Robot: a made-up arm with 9 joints. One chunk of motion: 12 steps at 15 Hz.
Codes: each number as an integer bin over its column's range. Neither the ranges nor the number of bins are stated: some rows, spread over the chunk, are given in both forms.
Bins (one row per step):
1: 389 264 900 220 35 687
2: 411 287 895 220 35 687
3: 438 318 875 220 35 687
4: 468 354 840 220 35 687
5: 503 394 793 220 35 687
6: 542 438 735 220 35 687
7: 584 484 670 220 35 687
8: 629 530 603 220 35 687
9: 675 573 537 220 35 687
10: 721 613 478 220 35 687
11: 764 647 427 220 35 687
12: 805 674 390 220 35 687
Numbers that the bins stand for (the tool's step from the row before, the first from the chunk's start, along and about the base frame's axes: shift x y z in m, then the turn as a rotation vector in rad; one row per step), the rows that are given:
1: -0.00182 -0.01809 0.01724 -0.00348 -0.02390 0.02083
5: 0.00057 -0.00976 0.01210 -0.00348 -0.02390 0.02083
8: 0.00322 -0.00105 0.00297 -0.00348 -0.02390 0.02083
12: 0.00692 0.00818 -0.00726 -0.00348 -0.02390 0.02083
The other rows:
2: -0.00136 -0.01661 0.01700 -0.00348 -0.02390 0.02083
3: -0.00079 -0.01463 0.01604 -0.00348 -0.02390 0.02083
4: -0.00016 -0.01232 0.01436 -0.00348 -0.02390 0.02083
6: 0.00139 -0.00694 0.00932 -0.00348 -0.02390 0.02083
7: 0.00228 -0.00399 0.00619 -0.00348 -0.02390 0.02083
9: 0.00419 0.00171 -0.00020 -0.00348 -0.02390 0.02083
10: 0.00516 0.00427 -0.00303 -0.00348 -0.02390 0.02083
11: 0.00606 0.00645 -0.00548 -0.00348 -0.02390 0.02083

